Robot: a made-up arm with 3 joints. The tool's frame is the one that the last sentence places. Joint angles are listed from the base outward.
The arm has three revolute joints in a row. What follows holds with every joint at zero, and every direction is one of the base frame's.
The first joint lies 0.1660 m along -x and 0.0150 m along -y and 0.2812 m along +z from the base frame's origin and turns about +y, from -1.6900 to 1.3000 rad.
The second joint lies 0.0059 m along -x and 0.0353 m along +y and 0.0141 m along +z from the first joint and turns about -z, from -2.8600 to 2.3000 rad.
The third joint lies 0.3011 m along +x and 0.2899 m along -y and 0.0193 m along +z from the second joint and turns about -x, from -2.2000 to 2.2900 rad.
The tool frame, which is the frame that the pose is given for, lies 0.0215 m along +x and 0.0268 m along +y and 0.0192 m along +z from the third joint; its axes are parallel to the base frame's.
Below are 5 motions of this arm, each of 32 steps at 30 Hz.
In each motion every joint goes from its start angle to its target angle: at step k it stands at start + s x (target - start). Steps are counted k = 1, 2, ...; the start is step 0. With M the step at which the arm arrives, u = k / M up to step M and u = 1 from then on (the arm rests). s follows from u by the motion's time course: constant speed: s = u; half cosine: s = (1 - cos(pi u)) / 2; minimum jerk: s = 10 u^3 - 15 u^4 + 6 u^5.
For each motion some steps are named. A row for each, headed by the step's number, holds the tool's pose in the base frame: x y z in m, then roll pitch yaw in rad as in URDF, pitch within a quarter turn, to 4 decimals.
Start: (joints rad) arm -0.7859 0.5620 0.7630
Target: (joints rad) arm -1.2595 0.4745 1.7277
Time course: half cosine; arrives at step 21
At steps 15, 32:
15: -0.1136 -0.3699 0.4233 -0.7069 -0.9477 -0.9408
32: -0.1222 -0.3718 0.4303 -0.7705 -1.0099 -1.0331

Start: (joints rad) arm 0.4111 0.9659 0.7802
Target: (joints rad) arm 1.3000 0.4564 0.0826
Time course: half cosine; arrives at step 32
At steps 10, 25, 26, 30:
10: -0.1364 -0.3917 0.3011 -1.1085 0.3857 -0.9489
25: -0.0679 -0.3651 0.1618 -1.0624 0.9462 -0.9994
26: -0.0686 -0.3630 0.1542 -1.0673 0.9719 -1.0149
30: -0.0719 -0.3575 0.1349 -1.0877 1.0368 -1.0644

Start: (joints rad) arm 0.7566 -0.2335 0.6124
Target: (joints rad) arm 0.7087 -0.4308 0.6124
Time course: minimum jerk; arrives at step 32
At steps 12, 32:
12: 0.1339 -0.1345 0.0513 -0.3571 0.7062 0.3823
32: 0.1555 -0.0784 0.0500 -0.2686 0.6328 0.5443

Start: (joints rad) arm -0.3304 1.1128 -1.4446
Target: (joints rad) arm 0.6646 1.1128 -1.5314
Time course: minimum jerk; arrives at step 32
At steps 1, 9, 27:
1: -0.3162 -0.4042 0.2957 1.7428 -0.1438 -1.1344
9: -0.3130 -0.4043 0.3160 1.6292 -0.0844 -1.1201
27: -0.2421 -0.4052 0.4130 0.9449 0.2654 -1.1930

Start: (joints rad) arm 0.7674 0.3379 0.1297
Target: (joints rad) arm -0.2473 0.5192 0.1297
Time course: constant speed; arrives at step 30
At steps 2, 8, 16, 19, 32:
2: 0.0244 -0.3353 0.1849 -0.4107 0.6497 -0.4452
8: 0.0285 -0.3429 0.2315 -0.3312 0.4573 -0.4333
16: 0.0174 -0.3521 0.2892 -0.2263 0.2049 -0.4445
19: 0.0089 -0.3554 0.3086 -0.1845 0.1121 -0.4558
32: -0.0376 -0.3662 0.3641 -0.0051 -0.2142 -0.5326

